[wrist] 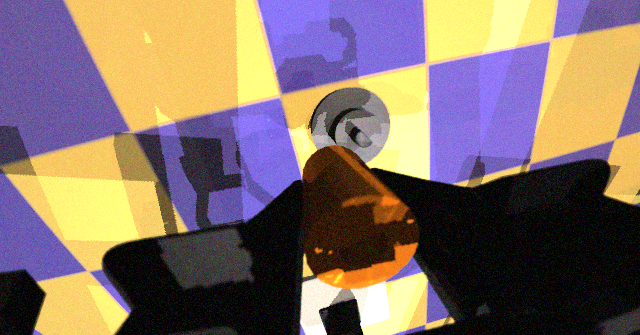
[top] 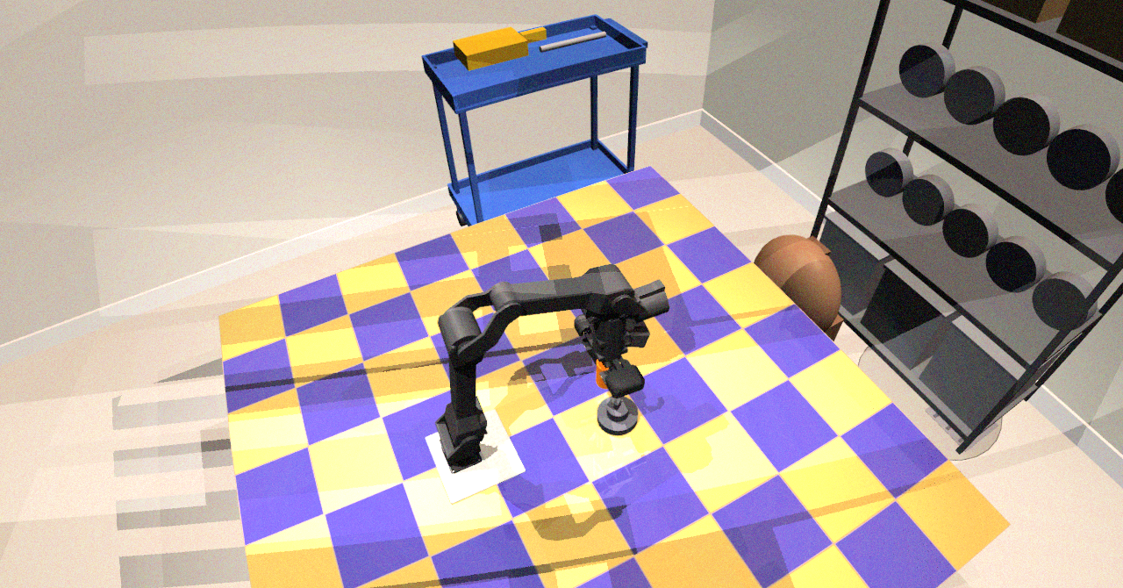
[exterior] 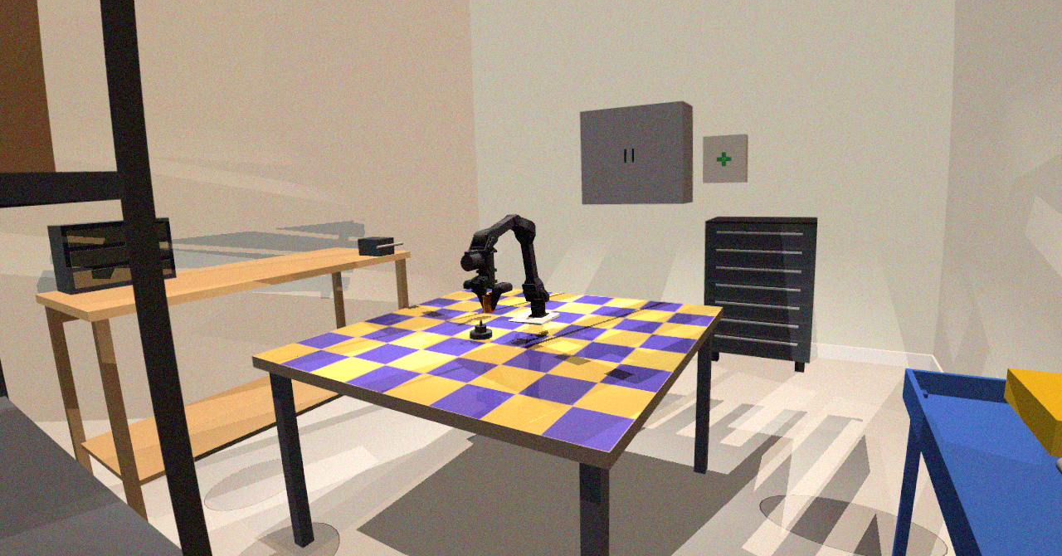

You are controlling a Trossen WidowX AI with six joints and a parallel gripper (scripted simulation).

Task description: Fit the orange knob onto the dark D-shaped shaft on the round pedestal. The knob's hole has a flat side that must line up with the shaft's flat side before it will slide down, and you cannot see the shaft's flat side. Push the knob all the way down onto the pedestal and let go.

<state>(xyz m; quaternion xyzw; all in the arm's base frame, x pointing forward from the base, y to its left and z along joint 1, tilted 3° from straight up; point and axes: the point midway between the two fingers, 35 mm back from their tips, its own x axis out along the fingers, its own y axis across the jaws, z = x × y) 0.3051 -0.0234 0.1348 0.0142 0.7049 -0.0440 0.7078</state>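
Now: gripper tip 10 mm short of the round pedestal, 30 mm to the left of it and 70 mm above it. Round my gripper tip: orange knob 20 mm above.
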